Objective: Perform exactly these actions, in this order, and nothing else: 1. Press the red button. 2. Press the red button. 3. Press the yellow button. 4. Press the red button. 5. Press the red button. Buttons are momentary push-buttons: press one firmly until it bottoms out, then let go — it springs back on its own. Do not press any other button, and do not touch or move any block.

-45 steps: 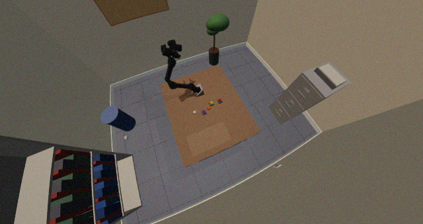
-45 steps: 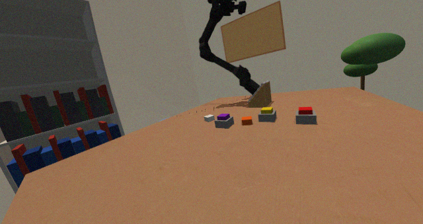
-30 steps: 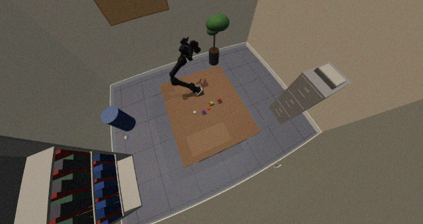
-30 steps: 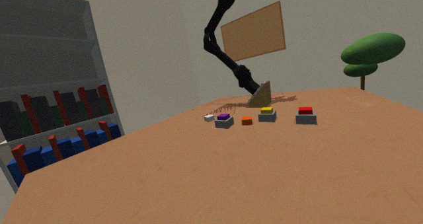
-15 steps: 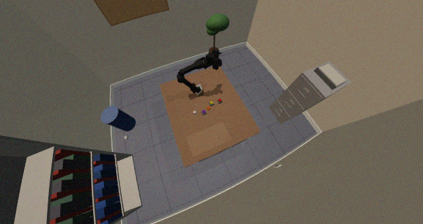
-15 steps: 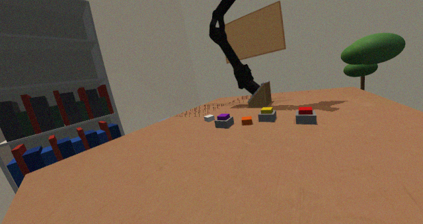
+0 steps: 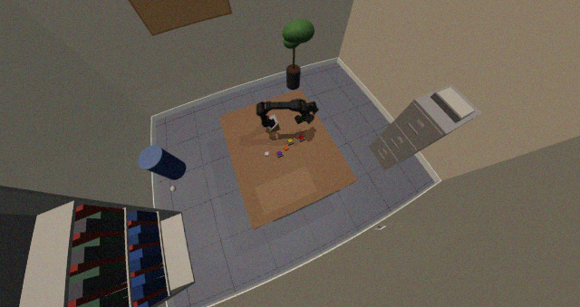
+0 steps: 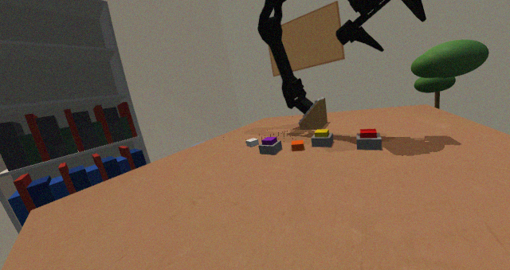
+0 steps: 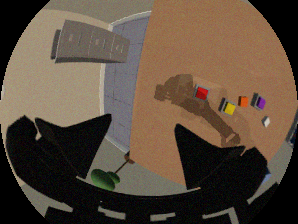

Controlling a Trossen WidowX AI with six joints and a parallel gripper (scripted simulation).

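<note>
Right now the red button is 20 cm below my gripper tip, 8 cm to the right of it and 4 cm ahead of it. The rest, counted from my gripper tip: yellow button 20 cm below, 18 cm to the right, 3 cm ahead; orange block 24 cm to the right, 22 cm below, 7 cm ahead; purple button 31 cm to the right, 20 cm below, 10 cm ahead.
</note>
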